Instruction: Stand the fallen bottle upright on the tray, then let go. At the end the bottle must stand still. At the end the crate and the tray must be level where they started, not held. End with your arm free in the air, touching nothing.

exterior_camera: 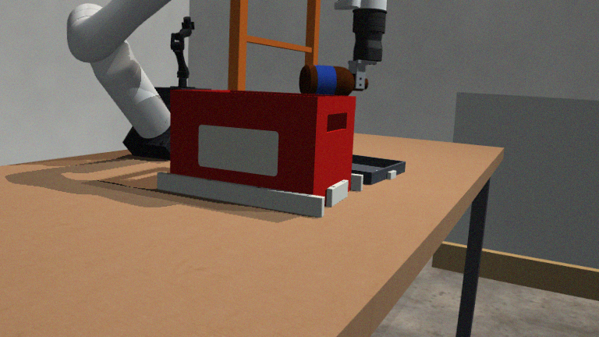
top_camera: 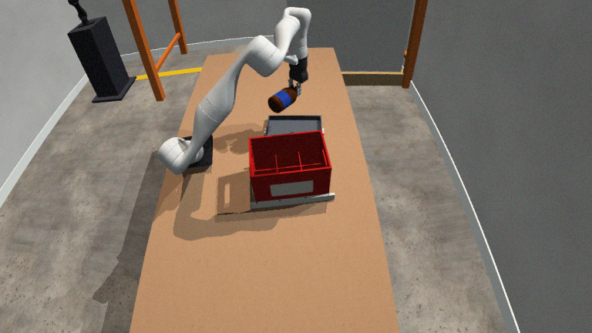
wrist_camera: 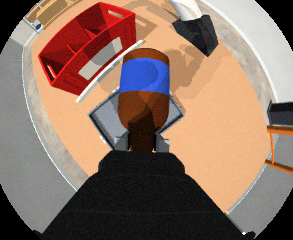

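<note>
My gripper is now 4 cm to the left of the brown bottle, 3 cm past it and 1 cm above it. The rest, counted from my hand: dark grey tray 19 cm below, 5 cm to the right, 1 cm behind; then red crate 32 cm to the right, 12 cm below, 2 cm behind.
</note>
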